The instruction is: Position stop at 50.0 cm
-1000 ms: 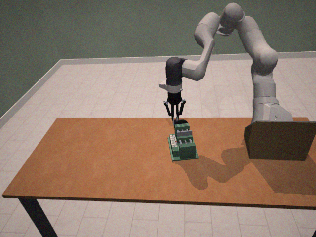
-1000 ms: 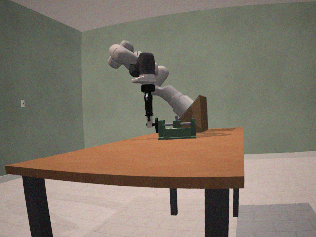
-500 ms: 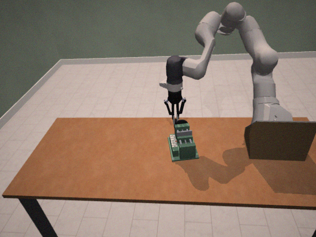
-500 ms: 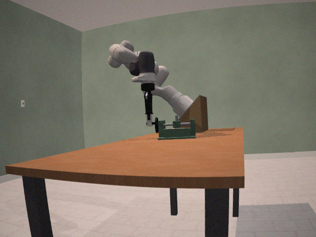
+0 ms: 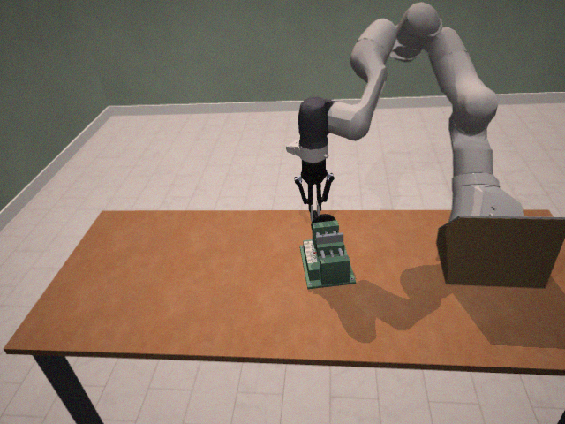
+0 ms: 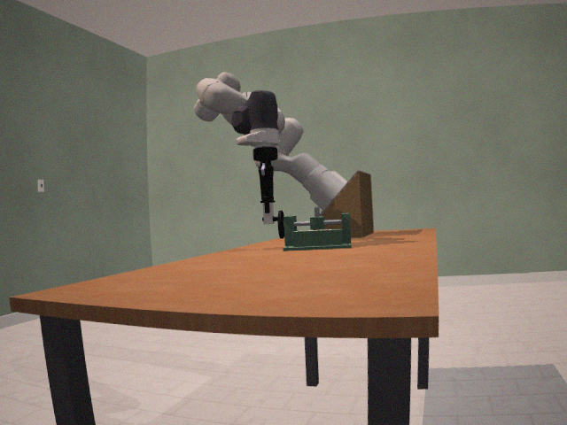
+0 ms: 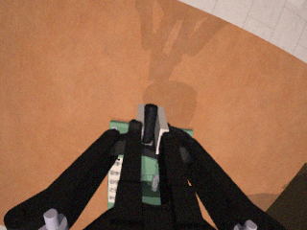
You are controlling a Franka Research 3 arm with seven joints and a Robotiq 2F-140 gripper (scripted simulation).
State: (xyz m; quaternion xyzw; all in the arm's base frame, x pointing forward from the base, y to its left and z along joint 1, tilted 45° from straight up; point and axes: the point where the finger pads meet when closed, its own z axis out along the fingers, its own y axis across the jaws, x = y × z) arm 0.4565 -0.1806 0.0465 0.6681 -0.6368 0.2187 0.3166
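My gripper is now 15 cm to the right of the sliding stop block, 3 cm past it and 2 cm above it. From my hand the other things lie so: black handwheel (2 cm to the left, 2 cm below, 1 cm behind).
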